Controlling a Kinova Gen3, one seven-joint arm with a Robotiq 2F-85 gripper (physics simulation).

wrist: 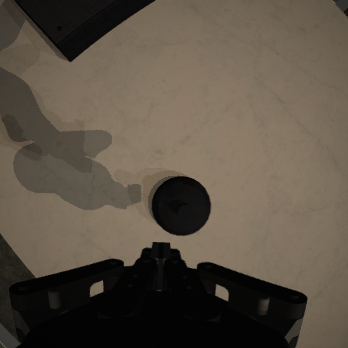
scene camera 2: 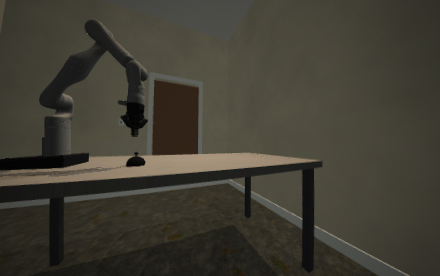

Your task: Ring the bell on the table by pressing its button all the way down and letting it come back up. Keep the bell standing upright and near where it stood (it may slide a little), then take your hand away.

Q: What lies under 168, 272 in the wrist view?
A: The gripper.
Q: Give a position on a black dome-shaped bell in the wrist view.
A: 174, 191
